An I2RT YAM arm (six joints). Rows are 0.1 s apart.
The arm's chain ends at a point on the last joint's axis. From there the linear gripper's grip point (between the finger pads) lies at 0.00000 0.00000 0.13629 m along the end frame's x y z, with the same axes.
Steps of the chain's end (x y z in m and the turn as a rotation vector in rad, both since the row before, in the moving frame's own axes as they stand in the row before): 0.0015, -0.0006, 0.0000, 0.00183, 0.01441, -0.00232; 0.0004, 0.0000, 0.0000, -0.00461, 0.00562, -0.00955; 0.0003, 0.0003, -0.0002, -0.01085, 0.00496, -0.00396; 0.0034, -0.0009, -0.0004, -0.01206, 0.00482, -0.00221; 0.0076, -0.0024, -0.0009, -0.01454, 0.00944, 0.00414; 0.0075, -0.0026, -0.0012, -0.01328, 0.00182, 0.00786; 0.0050, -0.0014, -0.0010, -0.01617, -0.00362, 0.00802; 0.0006, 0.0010, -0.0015, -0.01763, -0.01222, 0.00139
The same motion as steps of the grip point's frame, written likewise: 0.0035, -0.0009, 0.0000, 0.00183, 0.01441, -0.00232; 0.0012, 0.0006, 0.0000, -0.00461, 0.00562, -0.00955; 0.0010, 0.0018, -0.0002, -0.01085, 0.00496, -0.00396; 0.0041, 0.0007, -0.0004, -0.01206, 0.00482, -0.00221; 0.0089, -0.0004, -0.0009, -0.01454, 0.00944, 0.00414; 0.0077, -0.0008, -0.0012, -0.01328, 0.00182, 0.00786; 0.0045, 0.0008, -0.0010, -0.01617, -0.00362, 0.00802; -0.0011, 0.0034, -0.0015, -0.01763, -0.01222, 0.00139
